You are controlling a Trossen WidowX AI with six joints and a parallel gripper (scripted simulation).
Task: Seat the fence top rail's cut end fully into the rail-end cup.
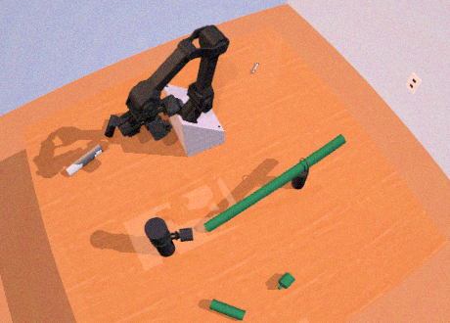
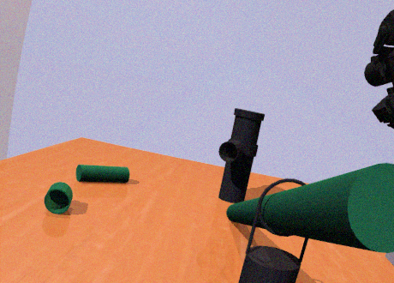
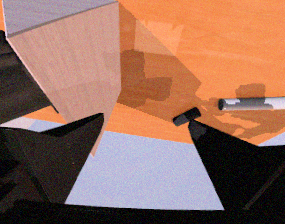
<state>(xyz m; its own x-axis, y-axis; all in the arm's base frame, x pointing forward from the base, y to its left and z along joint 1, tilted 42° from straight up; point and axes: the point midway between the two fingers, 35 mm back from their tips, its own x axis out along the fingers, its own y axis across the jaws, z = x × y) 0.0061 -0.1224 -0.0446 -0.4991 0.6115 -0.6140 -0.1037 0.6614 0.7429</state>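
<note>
Now: gripper tip 39 cm short of the dark rail-end cup, 3 cm to the left of it and 8 cm above it. Round my gripper tip: metal bolt (27 cm behind, 51 cm to the left, 19 cm below); then short dark tube (18 cm behind, 16 cm to the right, 18 cm below); then white-grey tube (7 cm behind, 30 cm to the right, 18 cm below).
</note>
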